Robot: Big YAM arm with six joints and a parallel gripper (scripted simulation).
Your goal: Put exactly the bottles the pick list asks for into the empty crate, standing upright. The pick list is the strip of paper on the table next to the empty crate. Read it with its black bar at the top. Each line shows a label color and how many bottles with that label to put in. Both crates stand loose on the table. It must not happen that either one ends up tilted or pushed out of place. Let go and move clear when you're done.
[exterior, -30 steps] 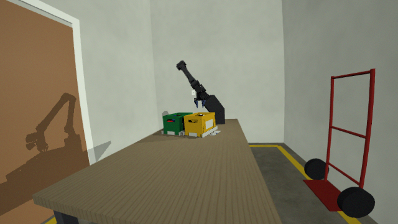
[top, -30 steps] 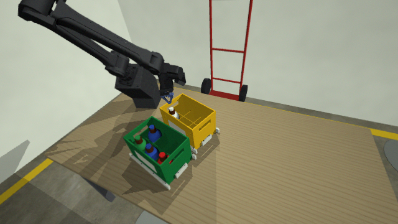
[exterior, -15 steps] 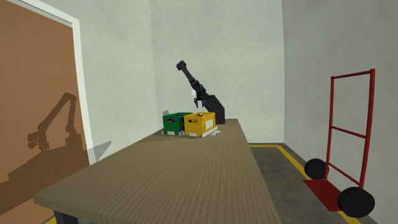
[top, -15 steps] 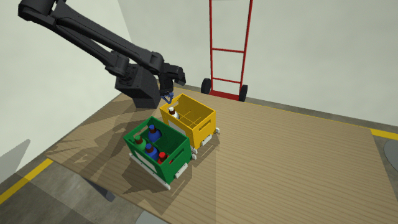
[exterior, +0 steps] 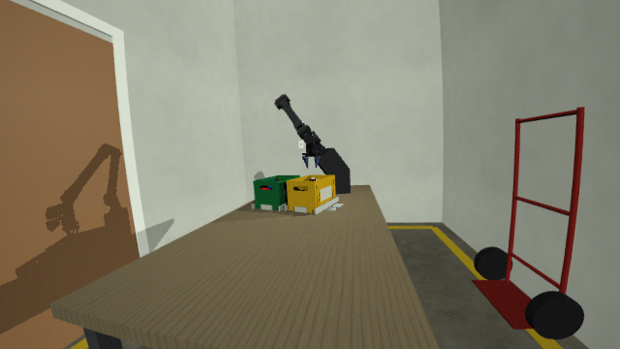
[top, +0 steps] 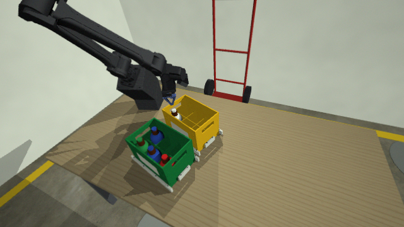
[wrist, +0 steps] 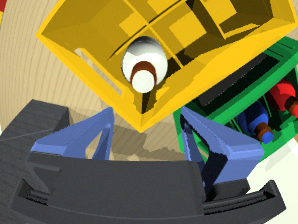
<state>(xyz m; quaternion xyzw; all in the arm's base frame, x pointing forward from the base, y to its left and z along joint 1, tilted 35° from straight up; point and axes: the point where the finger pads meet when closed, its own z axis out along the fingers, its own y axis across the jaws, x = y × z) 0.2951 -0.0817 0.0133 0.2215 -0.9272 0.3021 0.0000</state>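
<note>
Right now my hand is 230 mm to the left of the green crate, 150 mm above it and 20 mm short of it. The rest, counted from my hand: white-labelled bottle: 150 mm below; then green-label bottle: 240 mm to the right, 150 mm below, 80 mm behind; then yellow crate: 150 mm below, 100 mm ahead.
</note>
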